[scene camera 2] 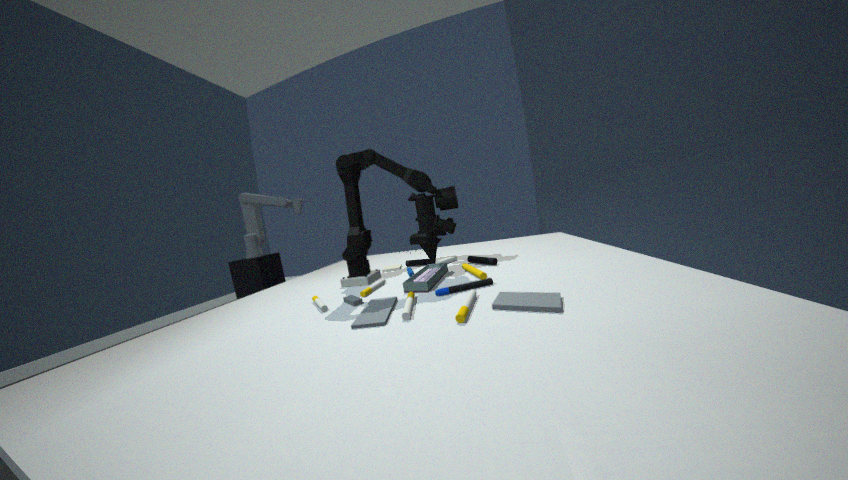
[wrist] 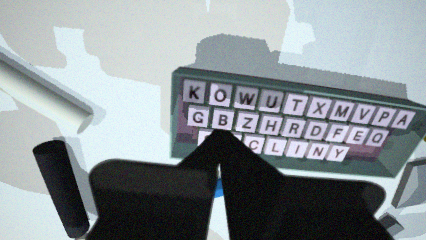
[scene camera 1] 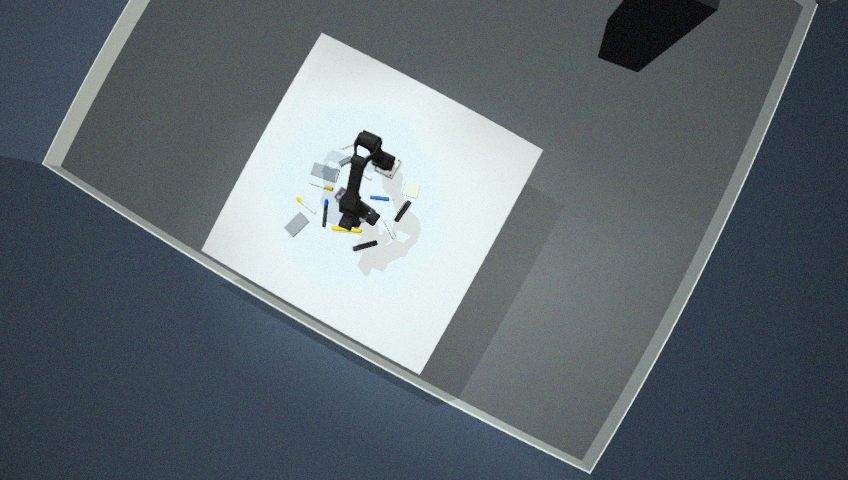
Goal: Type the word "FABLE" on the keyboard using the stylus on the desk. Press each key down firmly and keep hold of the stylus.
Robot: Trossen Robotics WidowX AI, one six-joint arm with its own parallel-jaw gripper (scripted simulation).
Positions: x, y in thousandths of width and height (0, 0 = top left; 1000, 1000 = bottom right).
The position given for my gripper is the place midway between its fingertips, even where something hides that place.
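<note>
A stylus (wrist: 123, 665) in sight. My gripper (scene camera 2: 511, 545) and (wrist: 518, 565): shut, holding nothing.
</note>
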